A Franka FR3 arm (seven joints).
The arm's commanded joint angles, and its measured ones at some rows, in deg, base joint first. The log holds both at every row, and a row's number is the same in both.
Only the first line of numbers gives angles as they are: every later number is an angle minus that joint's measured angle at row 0.
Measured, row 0: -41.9 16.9 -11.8 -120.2 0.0 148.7 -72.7
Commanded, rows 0 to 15: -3.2 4.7 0.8 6.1 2.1 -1.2 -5.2; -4.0 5.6 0.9 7.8 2.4 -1.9 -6.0; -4.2 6.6 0.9 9.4 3.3 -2.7 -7.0; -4.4 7.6 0.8 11.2 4.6 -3.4 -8.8; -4.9 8.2 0.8 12.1 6.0 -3.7 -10.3; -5.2 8.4 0.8 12.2 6.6 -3.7 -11.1; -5.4 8.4 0.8 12.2 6.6 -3.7 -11.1; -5.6 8.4 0.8 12.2 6.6 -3.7 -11.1; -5.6 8.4 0.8 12.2 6.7 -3.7 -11.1; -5.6 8.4 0.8 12.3 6.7 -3.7 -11.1; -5.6 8.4 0.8 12.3 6.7 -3.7 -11.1; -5.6 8.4 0.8 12.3 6.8 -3.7 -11.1; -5.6 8.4 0.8 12.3 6.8 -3.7 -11.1; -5.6 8.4 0.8 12.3 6.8 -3.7 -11.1; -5.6 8.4 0.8 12.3 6.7 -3.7 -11.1; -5.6 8.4 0.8 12.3 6.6 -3.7 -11.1
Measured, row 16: -4.6 7.4 0.0 10.6 5.3 -2.2 -9.6
